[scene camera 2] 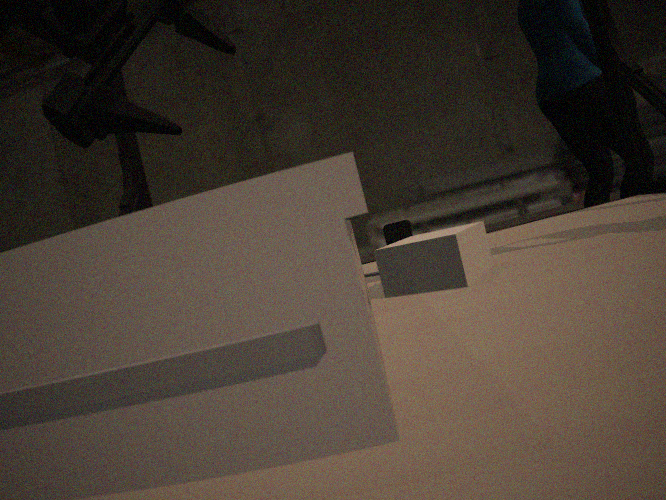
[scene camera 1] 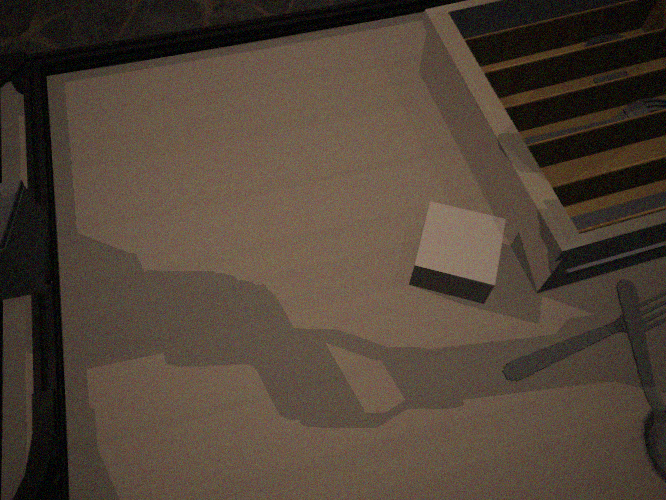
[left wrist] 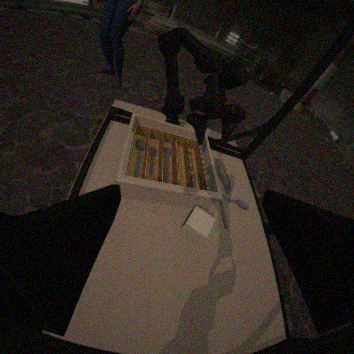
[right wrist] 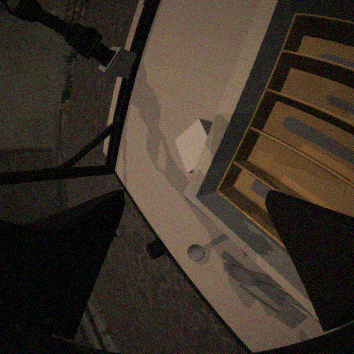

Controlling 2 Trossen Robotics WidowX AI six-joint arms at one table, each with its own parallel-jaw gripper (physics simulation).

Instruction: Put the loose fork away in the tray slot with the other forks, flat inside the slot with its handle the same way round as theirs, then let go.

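Observation:
The loose grey fork (scene camera 1: 564, 344) (left wrist: 224, 215) (right wrist: 204, 214) lies on the table beside the tray (scene camera 1: 486, 102) (left wrist: 155, 186) (right wrist: 240, 100). A spoon (scene camera 1: 637, 344) (left wrist: 242, 204) (right wrist: 197, 252) crosses over it near the tines. In scene camera 1, a fork with visible tines (scene camera 1: 642, 109) lies in a tray slot, its handle towards the near left wall. My left gripper (left wrist: 193, 194) is open and empty, high over the table's end. My right gripper (scene camera 2: 207, 91) (right wrist: 196, 197) is open and empty, raised above the tray side. The loose fork does not show in scene camera 2.
A white block (scene camera 1: 459, 244) (scene camera 2: 422, 266) (left wrist: 201, 221) (right wrist: 192, 145) stands near the tray corner, close to the loose fork's handle. More loose cutlery (left wrist: 221, 175) (right wrist: 265, 287) lies along the tray's outer side. Other slots hold cutlery. Dark frame bars edge the table.

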